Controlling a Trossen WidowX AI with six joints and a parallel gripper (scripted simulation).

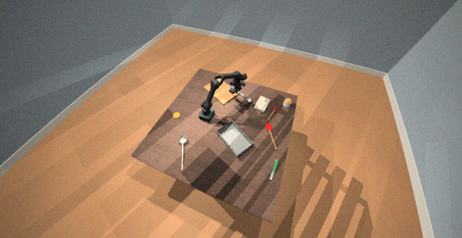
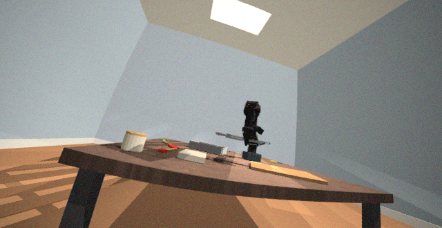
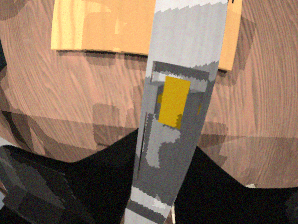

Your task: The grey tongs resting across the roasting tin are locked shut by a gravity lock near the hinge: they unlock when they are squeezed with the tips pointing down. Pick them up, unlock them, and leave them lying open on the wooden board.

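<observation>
My gripper tip is now 40 mm below the yellow lock piece, 30 mm past it and 10 mm to the right of it. Round my gripper tip: wooden board 220 mm behind, 100 mm below, 40 mm to the left; then white block 280 mm ahead, 100 mm below, 60 mm to the left; then roasting tin 450 mm to the right, 180 mm ahead, 80 mm below.
</observation>
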